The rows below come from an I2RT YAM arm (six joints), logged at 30 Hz.
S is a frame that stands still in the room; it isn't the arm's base.
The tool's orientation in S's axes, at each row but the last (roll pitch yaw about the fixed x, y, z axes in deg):
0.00 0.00 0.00
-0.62 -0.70 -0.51
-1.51 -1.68 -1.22
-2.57 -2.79 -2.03
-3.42 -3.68 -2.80
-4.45 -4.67 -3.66
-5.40 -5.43 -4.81
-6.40 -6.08 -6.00
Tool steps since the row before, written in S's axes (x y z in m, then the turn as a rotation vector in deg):
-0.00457 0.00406 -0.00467 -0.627 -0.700 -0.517
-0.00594 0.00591 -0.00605 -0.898 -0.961 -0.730
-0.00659 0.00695 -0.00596 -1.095 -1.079 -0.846
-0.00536 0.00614 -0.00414 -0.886 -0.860 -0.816
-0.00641 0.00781 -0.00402 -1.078 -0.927 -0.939
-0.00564 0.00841 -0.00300 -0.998 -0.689 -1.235
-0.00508 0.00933 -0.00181 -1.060 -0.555 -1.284
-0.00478 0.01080 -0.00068 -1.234 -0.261 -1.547
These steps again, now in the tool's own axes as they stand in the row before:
-0.00457 0.00406 -0.00467 -0.627 -0.700 -0.517
-0.00607 0.00592 -0.00591 -0.898 -0.961 -0.730
-0.00691 0.00696 -0.00558 -1.096 -1.080 -0.843
-0.00577 0.00611 -0.00359 -0.894 -0.855 -0.813
-0.00703 0.00769 -0.00312 -1.090 -0.925 -0.928
-0.00639 0.00820 -0.00186 -1.049 -0.660 -1.208
-0.00599 0.00895 -0.00041 -1.127 -0.528 -1.238
-0.00592 0.01018 0.00109 -1.357 -0.229 -1.446

